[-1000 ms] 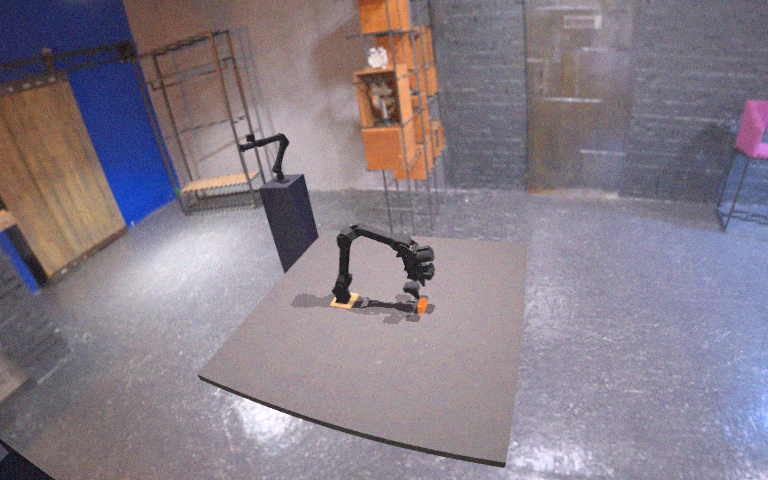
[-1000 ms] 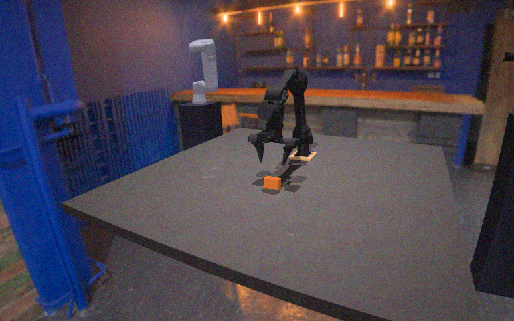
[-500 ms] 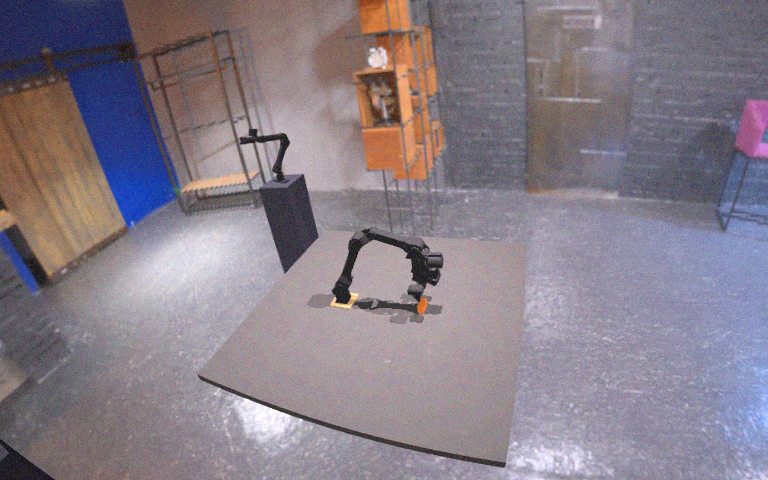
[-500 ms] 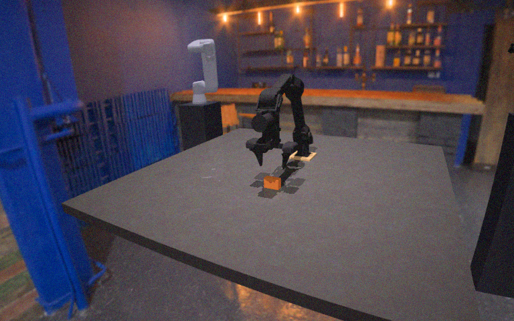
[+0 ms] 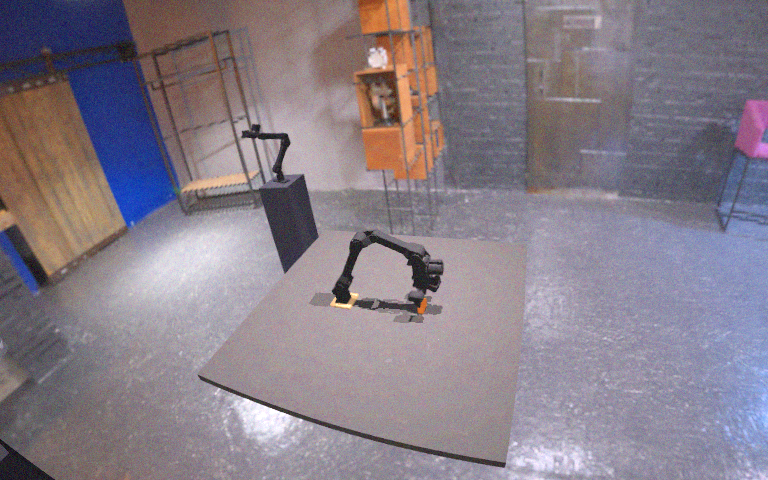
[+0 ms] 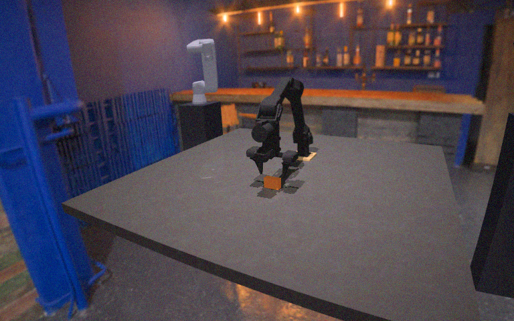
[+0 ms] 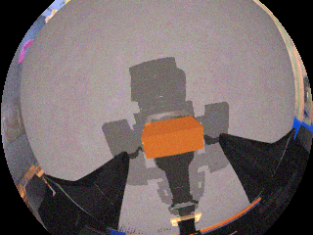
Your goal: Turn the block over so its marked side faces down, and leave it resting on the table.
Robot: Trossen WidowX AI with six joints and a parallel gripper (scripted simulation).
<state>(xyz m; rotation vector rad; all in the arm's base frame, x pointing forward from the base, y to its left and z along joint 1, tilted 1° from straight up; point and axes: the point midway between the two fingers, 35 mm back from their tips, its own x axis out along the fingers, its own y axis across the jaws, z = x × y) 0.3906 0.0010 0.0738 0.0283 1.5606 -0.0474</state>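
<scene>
The orange block lies 3 cm below my gripper tip and 1 cm behind it.
</scene>
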